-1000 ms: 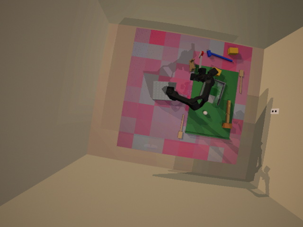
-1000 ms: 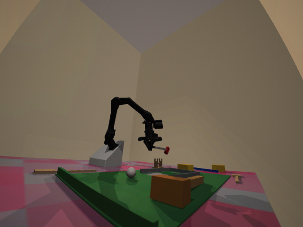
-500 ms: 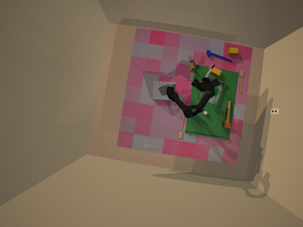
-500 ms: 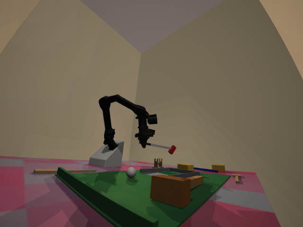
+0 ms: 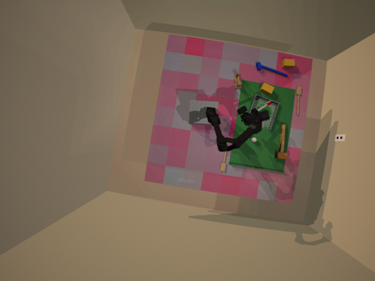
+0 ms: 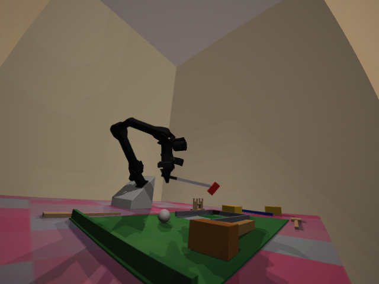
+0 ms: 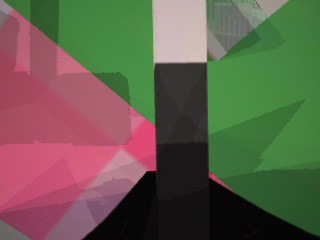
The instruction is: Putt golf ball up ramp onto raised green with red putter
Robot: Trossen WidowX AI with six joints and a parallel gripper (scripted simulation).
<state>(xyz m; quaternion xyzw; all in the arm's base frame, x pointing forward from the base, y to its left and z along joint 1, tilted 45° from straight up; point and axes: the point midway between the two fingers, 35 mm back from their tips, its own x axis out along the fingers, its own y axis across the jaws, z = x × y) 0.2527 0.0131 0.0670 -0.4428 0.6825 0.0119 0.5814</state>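
Right now the red putter is 9 cm ahead of my gripper tip, 7 cm to the left of it and 1 cm above it. Also, from my gripper tip: green mat (22 cm ahead, 14 cm below, 2 cm to the right); grey frame (20 cm ahead, 14 cm below, 12 cm to the left); white golf ball (14 cm to the right, 14 cm ahead, 12 cm below).
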